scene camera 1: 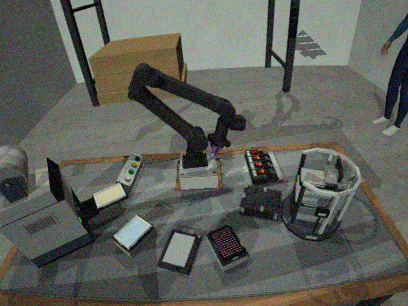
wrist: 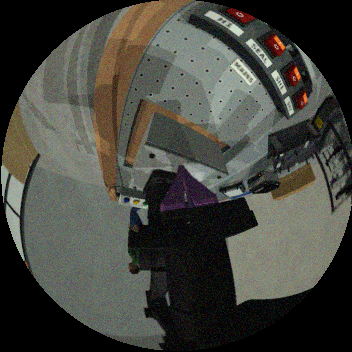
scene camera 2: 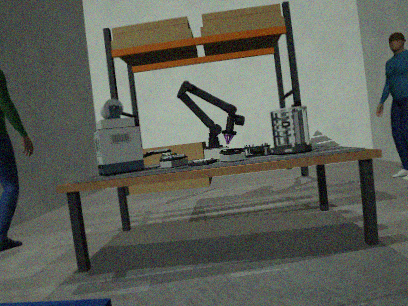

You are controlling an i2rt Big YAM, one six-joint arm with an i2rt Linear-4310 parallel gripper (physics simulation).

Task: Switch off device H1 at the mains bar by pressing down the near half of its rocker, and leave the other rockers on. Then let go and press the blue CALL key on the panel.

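Places are measured from the arm's base along level axes (x right, y up, z back), in millimetres.
Pixels of known places: gripper, fingertip midpoint: (scene camera 1: 215,155) (wrist: 180,167) (scene camera 2: 227,144); arm's base, origin of the base link: (scene camera 1: 195,161) (wrist: 164,183) (scene camera 2: 214,147).
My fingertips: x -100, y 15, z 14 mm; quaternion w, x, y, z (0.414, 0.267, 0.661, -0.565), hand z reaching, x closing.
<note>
Ahead of a thing's pixels: the offset from my fingertips to its top centre.
The mains bar {dz -29, dx -242, dy -38 mm} (scene camera 1: 272,167) (wrist: 245,37) lies right of the arm base. In the wrist view its H1 rocker (wrist: 241,15) is dark red without an orange glow, partly cut by the view's edge. The SEAL rocker (wrist: 275,46), the SH1 rocker (wrist: 294,75) and the end rocker {dz -103, dx -207, dy -38 mm} (wrist: 302,100) glow orange. The key panel {dz +5, dx +437, dy -7 mm} (scene camera 1: 133,168) (wrist: 132,201) lies left of the base, with a blue key {dz +75, dx +400, dy -16 mm} (scene camera 1: 137,158) (wrist: 126,200) at its far end, then yellow, green and white keys. My gripper (scene camera 1: 215,151) (scene camera 2: 228,141) (wrist: 180,167), with purple fingers, is shut and empty, raised by the base, between panel and bar.
The arm base (scene camera 1: 200,181) stands at the table's back edge. A black block {dz -277, dx -160, dy -15 mm} (scene camera 1: 261,202) and a clear-walled round carousel {dz -364, dx -359, dy +198 mm} (scene camera 1: 320,200) stand at the right. A grey machine {dz -330, dx +714, dy +365 mm} (scene camera 1: 45,230) stands at the left. Plates and a tablet {dz -443, dx +193, dy -67 mm} (scene camera 1: 180,250) lie in front. A person (scene camera 1: 397,95) (scene camera 2: 398,85) stands behind.
</note>
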